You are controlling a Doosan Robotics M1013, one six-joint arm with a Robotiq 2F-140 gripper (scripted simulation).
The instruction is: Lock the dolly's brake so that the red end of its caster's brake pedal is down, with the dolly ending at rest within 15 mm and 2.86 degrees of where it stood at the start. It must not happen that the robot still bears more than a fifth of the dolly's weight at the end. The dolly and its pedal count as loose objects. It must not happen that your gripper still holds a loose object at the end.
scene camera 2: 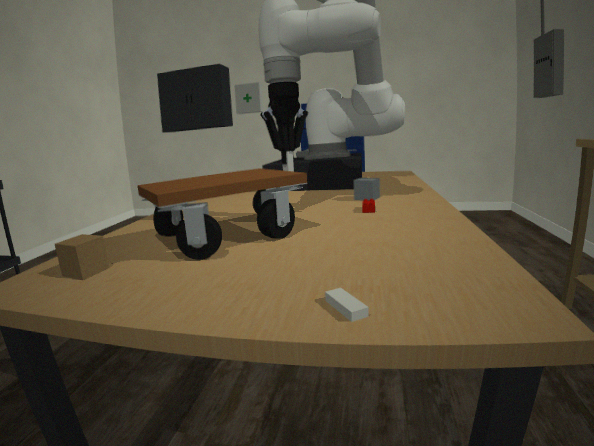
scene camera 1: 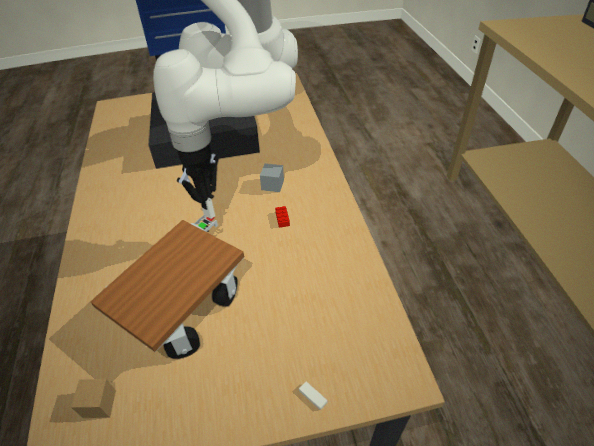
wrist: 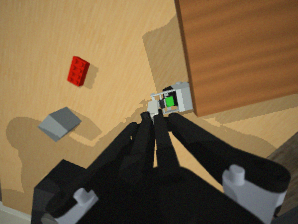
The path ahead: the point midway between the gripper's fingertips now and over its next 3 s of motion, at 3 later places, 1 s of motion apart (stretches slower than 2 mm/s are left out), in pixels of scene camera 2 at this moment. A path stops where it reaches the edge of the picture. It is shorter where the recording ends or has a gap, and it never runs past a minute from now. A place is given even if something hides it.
My gripper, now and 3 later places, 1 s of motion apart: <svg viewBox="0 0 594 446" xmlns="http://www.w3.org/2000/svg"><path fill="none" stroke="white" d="M288 176L288 180L289 181L287 150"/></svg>
